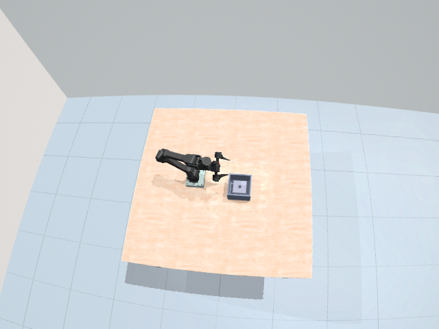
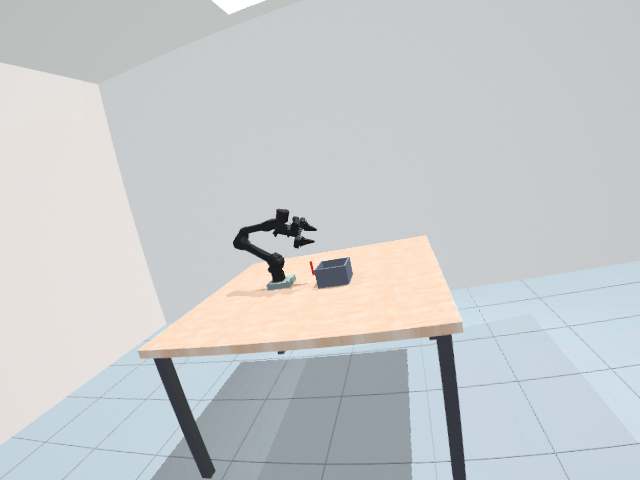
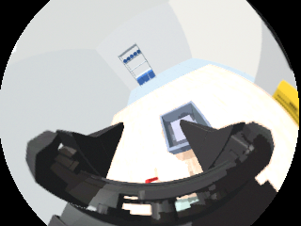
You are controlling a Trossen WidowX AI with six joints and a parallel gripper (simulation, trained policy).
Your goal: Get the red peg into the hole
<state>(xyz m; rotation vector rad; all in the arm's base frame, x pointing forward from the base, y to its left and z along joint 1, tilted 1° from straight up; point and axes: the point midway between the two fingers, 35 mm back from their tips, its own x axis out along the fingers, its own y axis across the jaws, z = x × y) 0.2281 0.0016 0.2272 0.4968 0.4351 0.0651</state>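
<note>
Right now the red peg is 100 mm behind my gripper tip, 120 mm to the left of it and 200 mm below it. Round my gripper tip: plate (70 mm ahead, 50 mm to the right, 200 mm below); grey-blue box (70 mm ahead, 50 mm to the right, 220 mm below).
</note>
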